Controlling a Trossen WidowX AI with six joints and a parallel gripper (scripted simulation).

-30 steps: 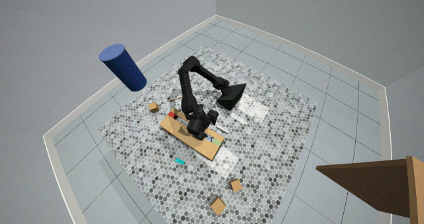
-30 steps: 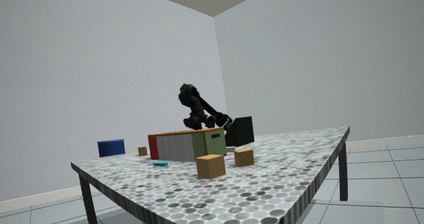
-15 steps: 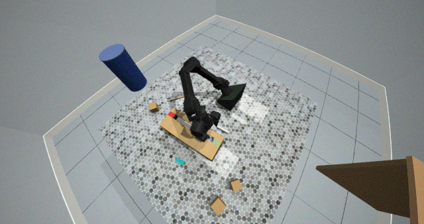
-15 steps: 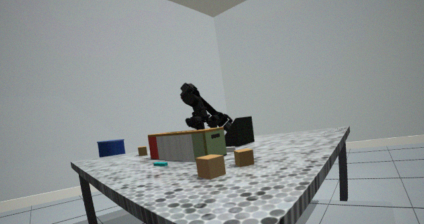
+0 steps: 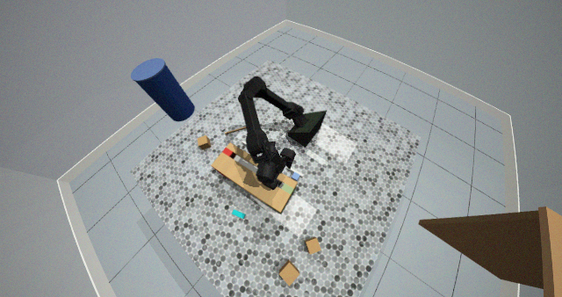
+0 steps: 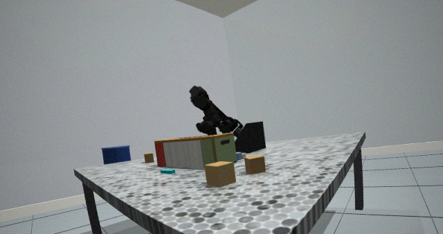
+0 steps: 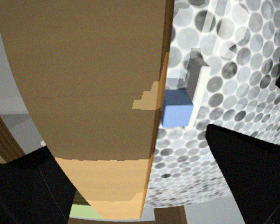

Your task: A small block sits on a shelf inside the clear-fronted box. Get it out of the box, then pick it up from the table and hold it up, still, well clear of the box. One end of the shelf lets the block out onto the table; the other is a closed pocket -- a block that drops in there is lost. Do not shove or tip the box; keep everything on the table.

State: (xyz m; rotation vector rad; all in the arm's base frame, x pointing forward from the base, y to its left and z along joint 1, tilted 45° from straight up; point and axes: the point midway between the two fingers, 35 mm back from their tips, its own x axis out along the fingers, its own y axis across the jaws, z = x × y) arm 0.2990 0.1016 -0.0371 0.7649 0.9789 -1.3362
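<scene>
Now: gripper tip 5 cm past the light blue block, 3 cm to the right of it and 7 cm above it. From my gripper tip the other things lie so: box (6 cm ahead, 12 cm to the right, 3 cm below); then cyan piece (27 cm ahead, 7 cm to the right, 8 cm below); then thin stick (7 cm behind, 42 cm to the right, 9 cm below).
</scene>
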